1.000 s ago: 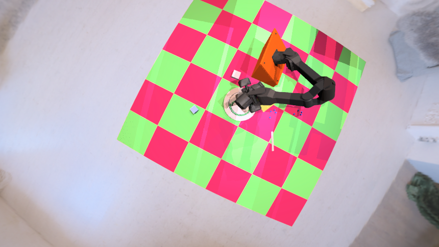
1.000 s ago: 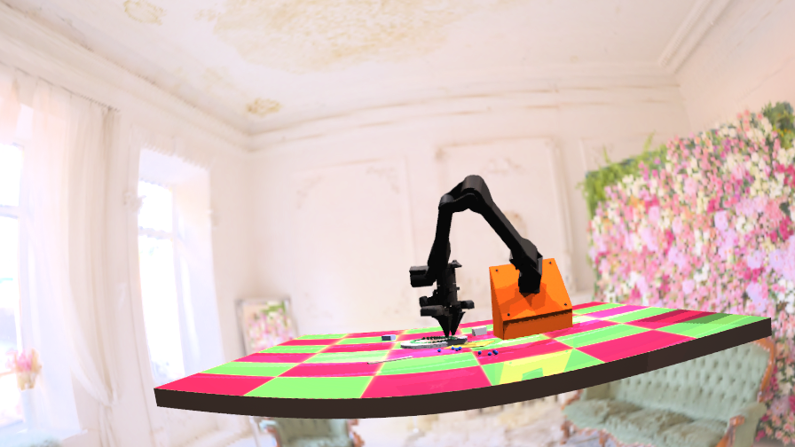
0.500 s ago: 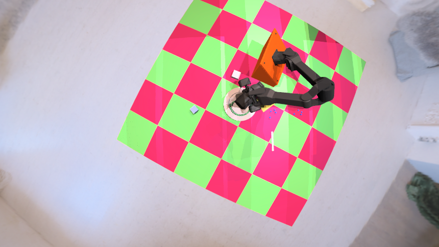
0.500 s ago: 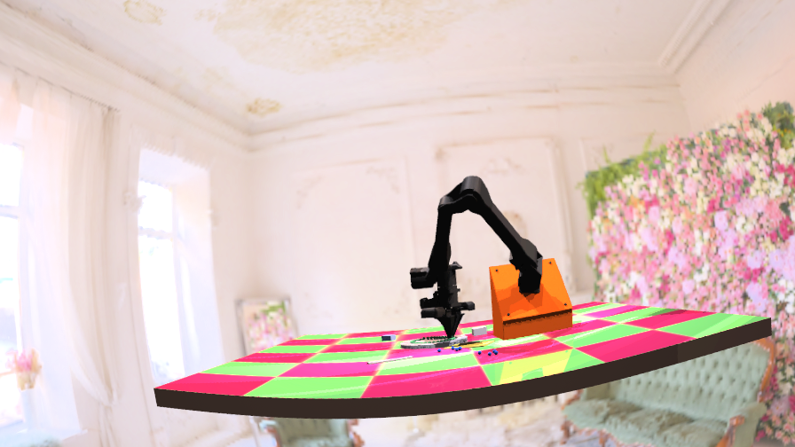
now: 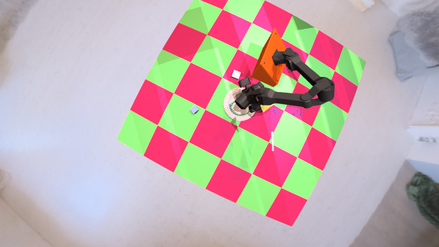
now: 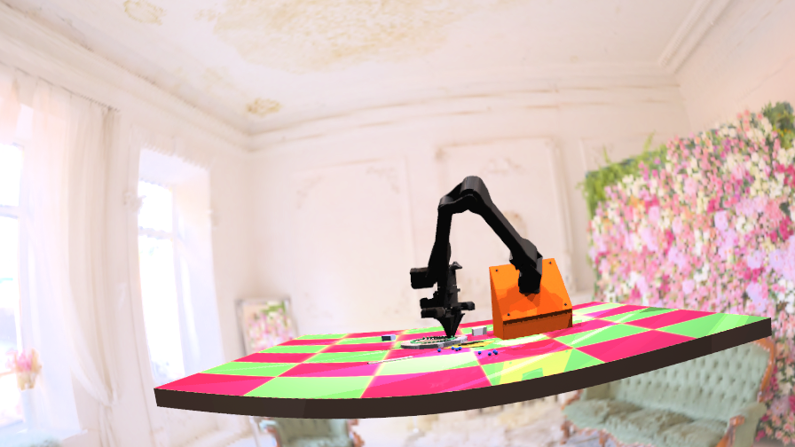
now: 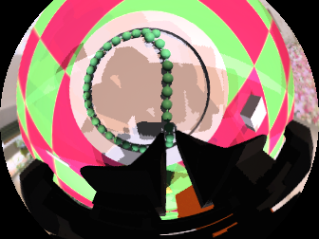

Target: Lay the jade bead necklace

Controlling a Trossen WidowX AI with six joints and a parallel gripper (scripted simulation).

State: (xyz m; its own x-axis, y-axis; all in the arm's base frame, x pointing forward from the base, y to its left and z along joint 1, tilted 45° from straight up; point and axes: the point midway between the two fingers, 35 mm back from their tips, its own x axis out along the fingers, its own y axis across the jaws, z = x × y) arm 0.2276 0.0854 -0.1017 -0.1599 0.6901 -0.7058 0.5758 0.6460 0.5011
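Right now the round bead board is 5 cm ahead of my gripper tip, 1 cm to the right of it and 1 cm below it. Round my gripper tip: white cube (13 cm to the right, 8 cm behind); thin white stick (28 cm to the left, 13 cm ahead, 1 cm below); yellow patch (11 cm to the left, 6 cm behind, 1 cm below).
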